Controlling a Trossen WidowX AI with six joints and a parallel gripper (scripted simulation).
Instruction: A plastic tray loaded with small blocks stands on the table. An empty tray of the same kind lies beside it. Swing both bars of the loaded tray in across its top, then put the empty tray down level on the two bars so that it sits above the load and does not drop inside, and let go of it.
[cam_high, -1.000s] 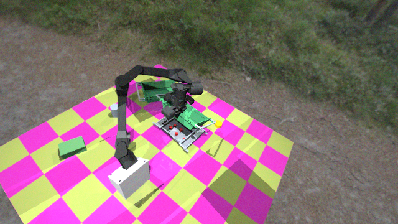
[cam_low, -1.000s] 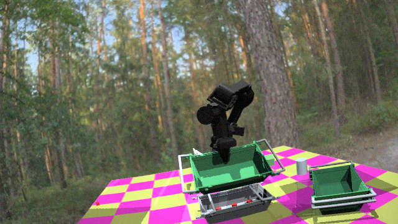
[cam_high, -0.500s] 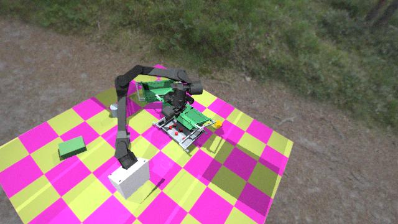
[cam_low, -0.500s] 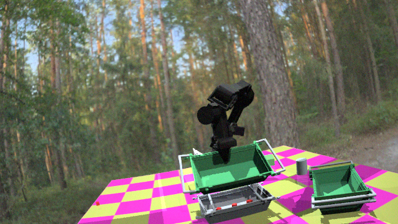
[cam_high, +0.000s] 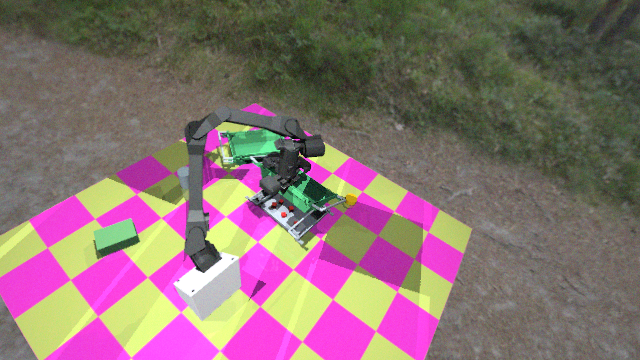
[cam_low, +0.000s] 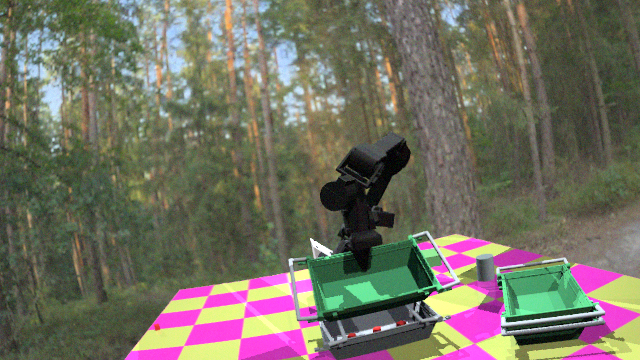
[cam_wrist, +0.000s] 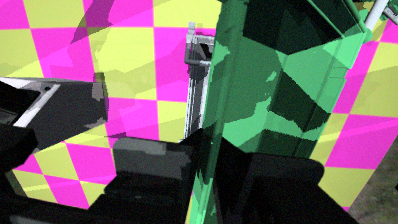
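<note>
Now: gripper tip 70 mm short of the green tray. The rest, counted from my gripper tip: green block: 450 mm behind, 330 mm to the left, 140 mm below; then grey cylinder: 140 mm behind, 390 mm to the left, 130 mm below; then yellow object: 280 mm ahead, 140 mm to the right, 150 mm below.
</note>
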